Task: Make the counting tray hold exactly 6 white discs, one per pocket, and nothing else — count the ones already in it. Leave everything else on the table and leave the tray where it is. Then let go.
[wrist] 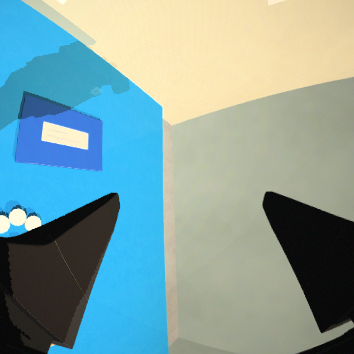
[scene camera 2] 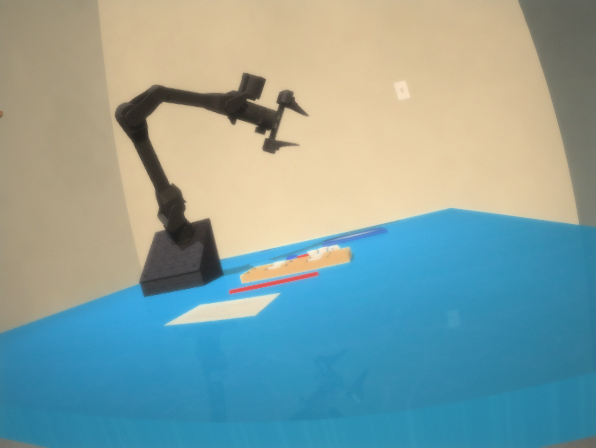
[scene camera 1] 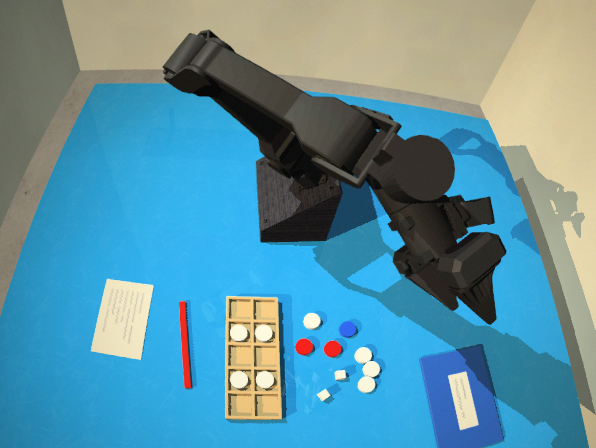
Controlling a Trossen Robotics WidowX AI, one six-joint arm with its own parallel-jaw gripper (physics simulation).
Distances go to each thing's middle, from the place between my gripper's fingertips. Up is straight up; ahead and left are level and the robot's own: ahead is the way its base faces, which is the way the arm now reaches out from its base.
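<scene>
Wooden counting tray [scene camera 1: 250, 356]: from my hand, 250 mm to the right, 350 mm below, 30 mm behind.
</scene>
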